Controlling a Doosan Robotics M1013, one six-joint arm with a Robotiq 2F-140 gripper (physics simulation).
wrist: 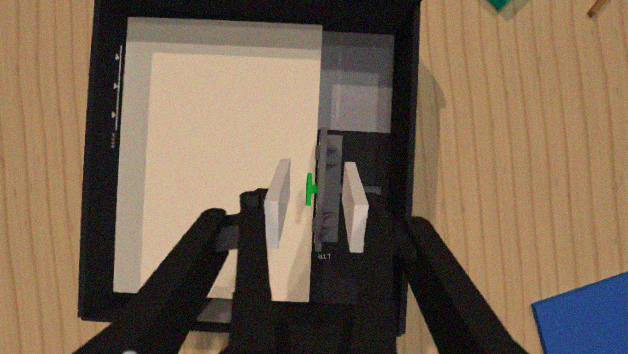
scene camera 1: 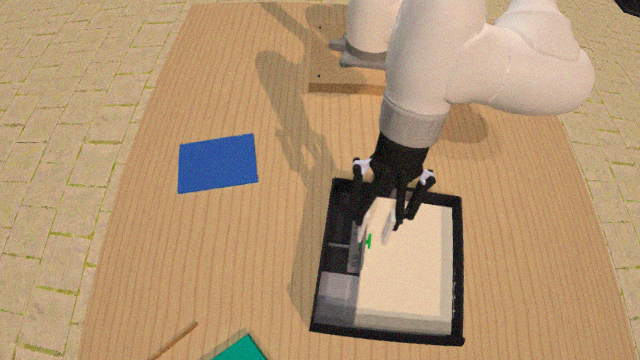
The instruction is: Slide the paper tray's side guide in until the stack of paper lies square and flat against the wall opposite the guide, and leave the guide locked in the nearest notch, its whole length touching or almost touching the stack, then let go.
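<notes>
You'd see a side guide in the pictures, along with a blue sheet and a cream paper stack. My gripper is in there too, and the wrist view shows it as well.
</notes>
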